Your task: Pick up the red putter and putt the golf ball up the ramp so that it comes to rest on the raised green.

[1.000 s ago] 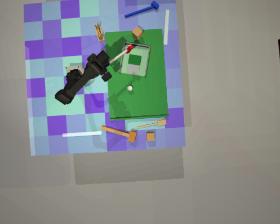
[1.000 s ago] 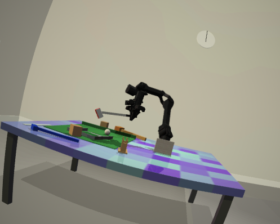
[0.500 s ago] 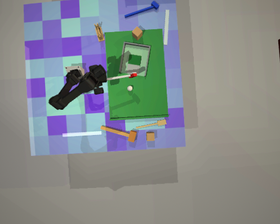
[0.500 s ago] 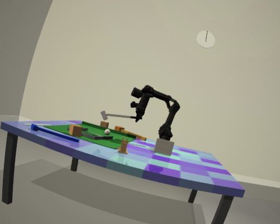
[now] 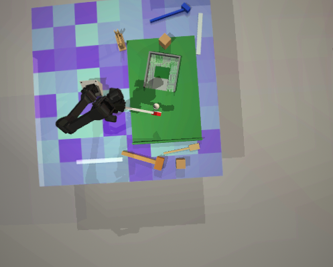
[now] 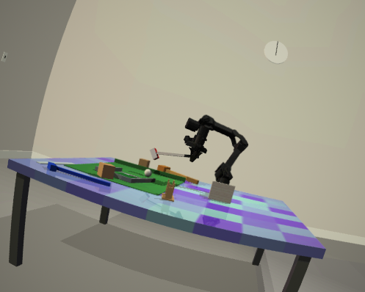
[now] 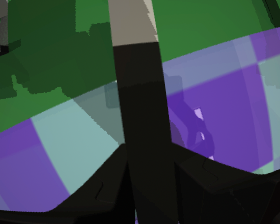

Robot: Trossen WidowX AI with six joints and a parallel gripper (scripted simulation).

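The red putter lies 11 cm ahead of my gripper tip, 4 cm to the right of it and 1 cm above it. Also, from my gripper tip: white bar: 60 cm ahead, 44 cm to the left, 14 cm below; then green mat: 29 cm ahead, 14 cm below, 9 cm to the left; then white golf ball: 22 cm ahead, 12 cm below, 2 cm to the right.
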